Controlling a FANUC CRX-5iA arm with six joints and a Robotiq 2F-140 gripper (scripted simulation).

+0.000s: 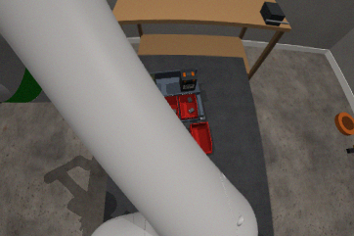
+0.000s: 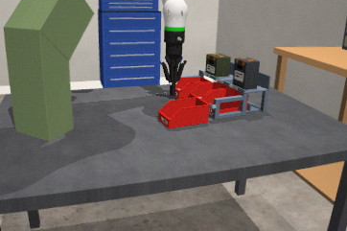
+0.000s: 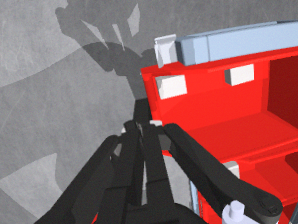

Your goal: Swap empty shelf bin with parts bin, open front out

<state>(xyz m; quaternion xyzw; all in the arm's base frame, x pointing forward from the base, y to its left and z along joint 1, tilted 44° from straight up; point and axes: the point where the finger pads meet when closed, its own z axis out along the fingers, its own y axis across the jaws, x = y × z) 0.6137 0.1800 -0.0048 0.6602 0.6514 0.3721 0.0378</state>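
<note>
My gripper is now 120 mm short of the part, 40 mm to the right of it and 30 mm above it. The rest, counted from my hand: grey shelf 190 mm ahead, 90 mm to the right, 20 mm above; dark box 270 mm ahead, 200 mm to the right, 110 mm above.
</note>
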